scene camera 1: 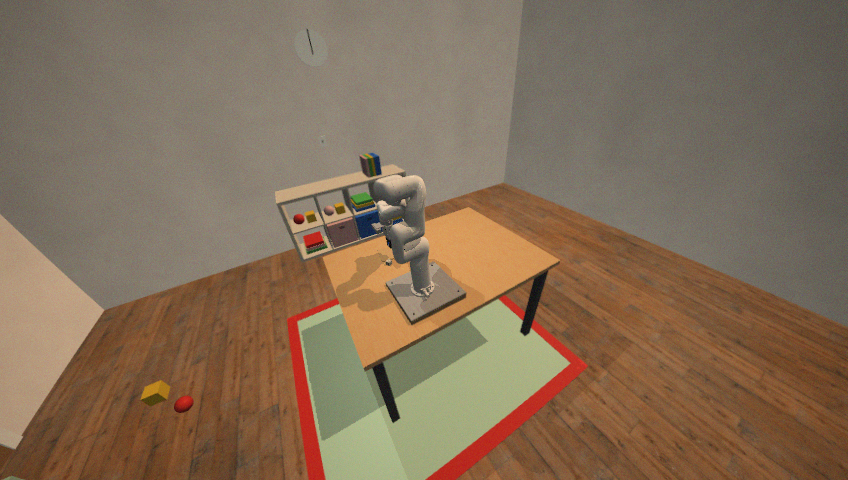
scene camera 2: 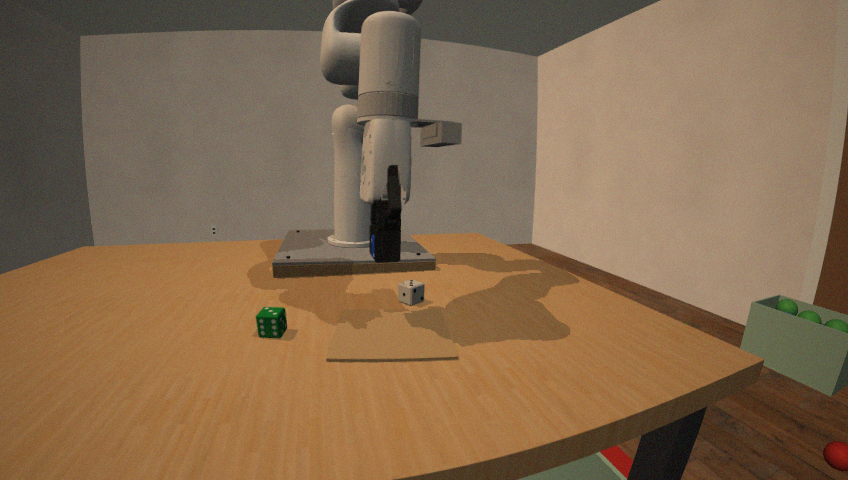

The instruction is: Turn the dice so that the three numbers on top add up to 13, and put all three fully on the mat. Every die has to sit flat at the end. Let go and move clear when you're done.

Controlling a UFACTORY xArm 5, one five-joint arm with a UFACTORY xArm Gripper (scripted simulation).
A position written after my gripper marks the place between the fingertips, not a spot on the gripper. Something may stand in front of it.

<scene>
I see my gripper (scene camera 2: 384, 258) and a green die (scene camera 2: 271, 321).
</scene>
